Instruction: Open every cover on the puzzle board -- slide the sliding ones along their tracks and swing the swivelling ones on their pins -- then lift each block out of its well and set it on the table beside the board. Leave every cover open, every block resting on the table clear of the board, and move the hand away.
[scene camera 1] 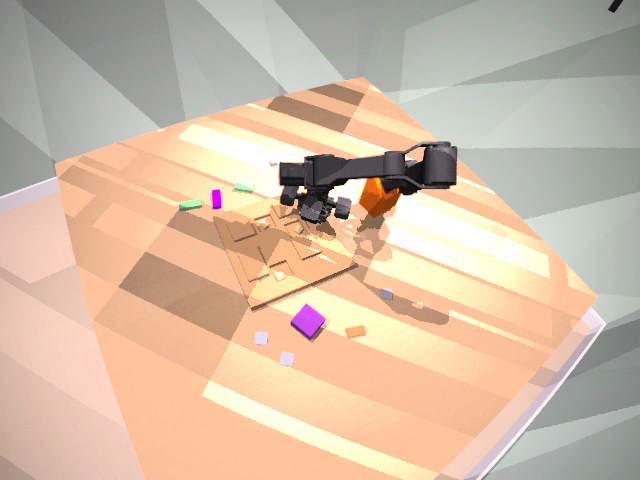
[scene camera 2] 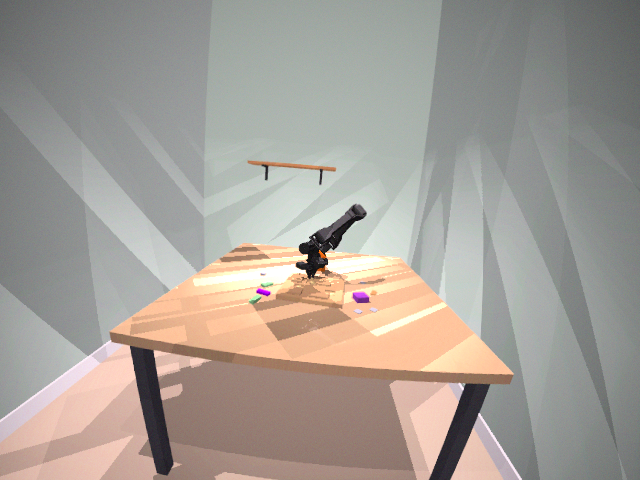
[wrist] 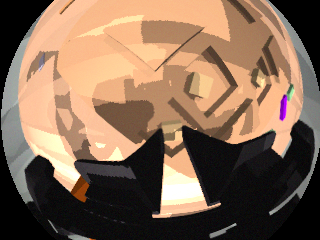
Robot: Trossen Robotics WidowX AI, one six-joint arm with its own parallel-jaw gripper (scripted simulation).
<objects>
same spot on tan puzzle board: (scene camera 1: pixel 274 243) = (scene camera 2: pixel 313 288)
</objects>
